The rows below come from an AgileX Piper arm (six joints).
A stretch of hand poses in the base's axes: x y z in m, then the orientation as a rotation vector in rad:
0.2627 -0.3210 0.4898 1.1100 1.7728 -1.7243
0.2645 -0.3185 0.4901 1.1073 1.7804 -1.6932
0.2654 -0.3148 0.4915 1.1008 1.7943 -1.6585
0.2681 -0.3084 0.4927 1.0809 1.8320 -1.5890
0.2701 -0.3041 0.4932 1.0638 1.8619 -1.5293
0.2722 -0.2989 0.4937 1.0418 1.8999 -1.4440
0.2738 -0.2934 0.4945 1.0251 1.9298 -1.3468
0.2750 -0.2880 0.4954 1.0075 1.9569 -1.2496
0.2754 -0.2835 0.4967 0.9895 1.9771 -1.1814
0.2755 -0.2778 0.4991 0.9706 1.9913 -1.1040
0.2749 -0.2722 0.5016 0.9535 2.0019 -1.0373
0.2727 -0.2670 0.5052 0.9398 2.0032 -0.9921
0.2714 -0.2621 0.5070 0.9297 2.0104 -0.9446
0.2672 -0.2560 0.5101 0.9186 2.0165 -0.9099
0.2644 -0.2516 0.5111 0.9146 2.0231 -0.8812
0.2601 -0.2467 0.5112 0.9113 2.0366 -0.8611
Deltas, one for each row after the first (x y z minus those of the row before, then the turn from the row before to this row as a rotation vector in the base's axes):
0.0018 0.0025 0.0003 0.0119 -0.0153 0.0167
0.0009 0.0037 0.0014 0.0162 -0.0133 0.0206
0.0027 0.0064 0.0012 0.0379 -0.0191 0.0449
0.0020 0.0043 0.0005 0.0320 -0.0168 0.0381
0.0021 0.0052 0.0005 0.0451 -0.0257 0.0522
0.0016 0.0055 0.0008 0.0479 -0.0371 0.0531
0.0012 0.0054 0.0009 0.0481 -0.0368 0.0530
0.0004 0.0045 0.0013 0.0338 -0.0231 0.0407
0.0001 0.0057 0.0024 0.0351 -0.0313 0.0447
-0.0006 0.0056 0.0025 0.0301 -0.0271 0.0388
-0.0022 0.0052 0.0036 0.0170 -0.0221 0.0276
-0.0013 0.0049 0.0018 0.0231 -0.0186 0.0261
-0.0042 0.0061 0.0031 0.0162 -0.0124 0.0217
-0.0028 0.0044 0.0010 0.0164 -0.0090 0.0142
-0.0043 0.0049 0.0001 0.0158 0.0009 0.0108

